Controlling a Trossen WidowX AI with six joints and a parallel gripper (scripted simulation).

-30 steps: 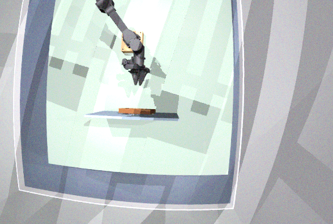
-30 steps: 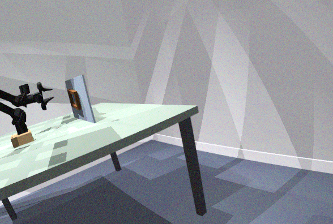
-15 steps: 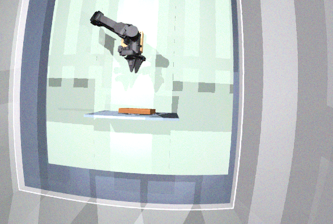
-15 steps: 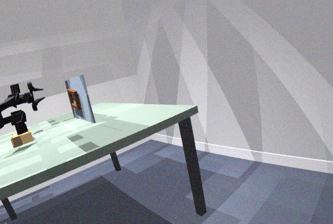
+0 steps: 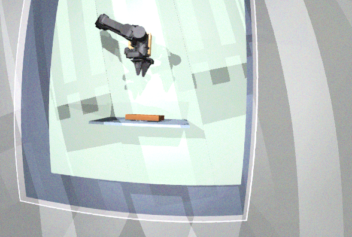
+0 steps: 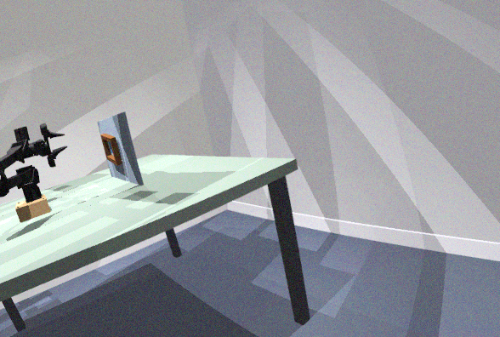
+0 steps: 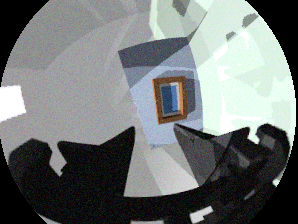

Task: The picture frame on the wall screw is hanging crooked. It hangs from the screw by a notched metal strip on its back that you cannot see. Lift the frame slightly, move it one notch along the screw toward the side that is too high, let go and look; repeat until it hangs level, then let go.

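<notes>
Right now my gripper tip is 210 mm short of the picture frame, 90 mm above it and 10 mm to the left of it. The rest, counted from my gripper tip: wall panel (220 mm ahead, 100 mm below, 20 mm to the right).
</notes>
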